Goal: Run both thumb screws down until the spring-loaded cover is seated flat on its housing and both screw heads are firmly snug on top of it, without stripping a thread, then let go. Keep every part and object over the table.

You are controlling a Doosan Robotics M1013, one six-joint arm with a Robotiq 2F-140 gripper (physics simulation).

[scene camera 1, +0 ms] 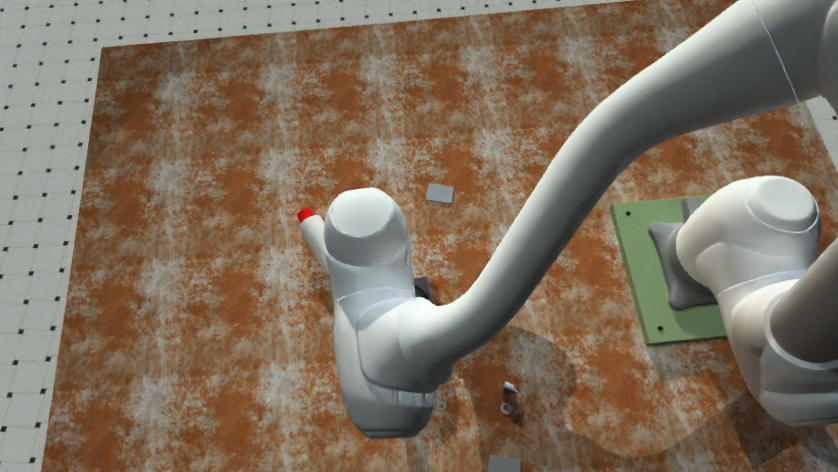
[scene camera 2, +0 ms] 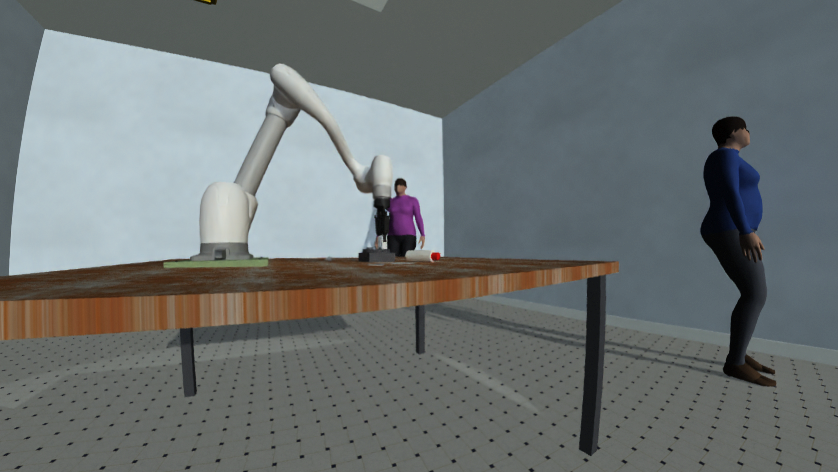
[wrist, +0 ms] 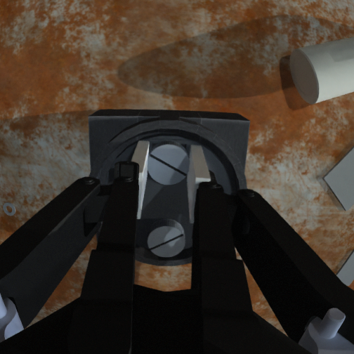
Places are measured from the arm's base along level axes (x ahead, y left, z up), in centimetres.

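Where they show: gripper, fingertip midpoint: (scene camera 2: 382, 249); arm's base, origin of the base link: (scene camera 1: 703, 262) (scene camera 2: 224, 259).
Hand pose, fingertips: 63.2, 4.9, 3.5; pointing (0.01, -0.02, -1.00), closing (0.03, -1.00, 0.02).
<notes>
Each offset is from my fingertips to the centre of the thing, as dx, dy, dz.
A dark square housing {-3.2, -0.3, -2.6} (scene camera 1: 423, 286) (scene camera 2: 377, 256) (wrist: 106, 131) with a raised round rim lies on the table, partly hidden by the arm in the scene camera 1 view. The dark cover (wrist: 165, 201) sits inside the rim; whether it lies flat cannot be told. Two grey slotted thumb screws show in the wrist view: the upper screw (wrist: 168, 169) and the lower screw (wrist: 166, 241), apart from each other. My gripper (scene camera 2: 384, 246) (wrist: 168, 160) points down over the housing, its pale pads against both sides of the upper screw head. The lower screw is below the pads, between the dark finger links.
A white bottle {+11.3, -17.2, -2.9} (scene camera 1: 314, 239) (scene camera 2: 418, 255) (wrist: 330, 70) with a red cap lies beside the housing. Grey flat plates {-13.8, -26.6, -5.2} (scene camera 1: 439, 193) {-18.7, +28.3, -5.2} (scene camera 1: 504, 463) (wrist: 344, 179), small rings {-20.6, +18.3, -5.3} (scene camera 1: 501, 408) and a small white part {-21.8, +15.3, -4.4} (scene camera 1: 509, 387) lie on the table. The robot's green base plate (scene camera 1: 636, 281) (scene camera 2: 215, 263) is beyond.
</notes>
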